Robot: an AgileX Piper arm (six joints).
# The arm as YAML. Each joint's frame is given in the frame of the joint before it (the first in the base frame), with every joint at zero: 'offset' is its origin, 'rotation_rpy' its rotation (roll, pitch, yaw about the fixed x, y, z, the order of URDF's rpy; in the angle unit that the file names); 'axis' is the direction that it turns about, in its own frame. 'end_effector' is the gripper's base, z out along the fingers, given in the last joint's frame.
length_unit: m
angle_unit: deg
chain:
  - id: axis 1
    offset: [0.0, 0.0, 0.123]
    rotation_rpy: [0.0, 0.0, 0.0]
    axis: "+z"
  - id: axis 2
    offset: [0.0, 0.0, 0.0]
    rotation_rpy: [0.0, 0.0, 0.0]
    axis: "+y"
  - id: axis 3
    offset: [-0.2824, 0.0, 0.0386]
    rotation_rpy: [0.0, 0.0, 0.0]
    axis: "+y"
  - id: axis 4
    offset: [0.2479, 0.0, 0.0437]
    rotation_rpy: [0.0, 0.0, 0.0]
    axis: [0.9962, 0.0, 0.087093]
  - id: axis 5
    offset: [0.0, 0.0, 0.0]
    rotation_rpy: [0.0, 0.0, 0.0]
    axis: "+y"
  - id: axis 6
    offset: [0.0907, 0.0, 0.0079]
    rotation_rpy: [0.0, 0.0, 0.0]
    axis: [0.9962, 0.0, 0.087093]
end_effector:
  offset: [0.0, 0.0, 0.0]
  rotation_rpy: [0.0, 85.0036, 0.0]
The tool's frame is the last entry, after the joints.
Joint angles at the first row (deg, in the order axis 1, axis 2, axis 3, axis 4, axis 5, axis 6):
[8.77, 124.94, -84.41, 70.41, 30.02, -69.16]
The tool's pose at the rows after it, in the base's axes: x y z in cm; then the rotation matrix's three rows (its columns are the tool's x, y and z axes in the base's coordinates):
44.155, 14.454, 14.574; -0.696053, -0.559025, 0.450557; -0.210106, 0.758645, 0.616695; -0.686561, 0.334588, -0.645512
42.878, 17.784, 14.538; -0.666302, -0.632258, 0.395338; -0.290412, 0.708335, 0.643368; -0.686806, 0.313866, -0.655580
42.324, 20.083, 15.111; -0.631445, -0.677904, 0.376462; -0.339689, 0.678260, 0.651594; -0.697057, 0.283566, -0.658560
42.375, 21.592, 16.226; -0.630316, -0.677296, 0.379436; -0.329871, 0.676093, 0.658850; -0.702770, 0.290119, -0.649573
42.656, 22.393, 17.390; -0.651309, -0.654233, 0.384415; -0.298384, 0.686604, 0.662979; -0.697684, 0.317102, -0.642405
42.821, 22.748, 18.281; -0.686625, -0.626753, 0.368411; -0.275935, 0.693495, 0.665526; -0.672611, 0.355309, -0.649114
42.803, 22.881, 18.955; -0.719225, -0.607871, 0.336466; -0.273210, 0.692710, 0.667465; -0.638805, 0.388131, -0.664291
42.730, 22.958, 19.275; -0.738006, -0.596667, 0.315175; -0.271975, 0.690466, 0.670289; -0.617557, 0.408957, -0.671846
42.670, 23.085, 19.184; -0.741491, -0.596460, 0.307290; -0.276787, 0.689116, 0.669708; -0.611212, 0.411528, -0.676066
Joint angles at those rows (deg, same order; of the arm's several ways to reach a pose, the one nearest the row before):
[12.44, 124.94, -84.41, 69.15, 32.72, -69.32]
[16.89, 124.94, -84.55, 67.53, 32.82, -69.39]
[19.99, 124.94, -86.13, 64.93, 32.27, -67.82]
[21.83, 124.94, -88.78, 62.33, 32.09, -62.91]
[22.67, 124.94, -91.53, 59.35, 32.61, -56.45]
[22.92, 124.99, -93.97, 55.67, 34.65, -49.44]
[22.92, 124.99, -95.94, 52.27, 37.71, -43.77]
[22.92, 124.99, -96.87, 50.94, 39.57, -41.10]
[23.07, 125.16, -97.05, 50.56, 39.93, -40.61]

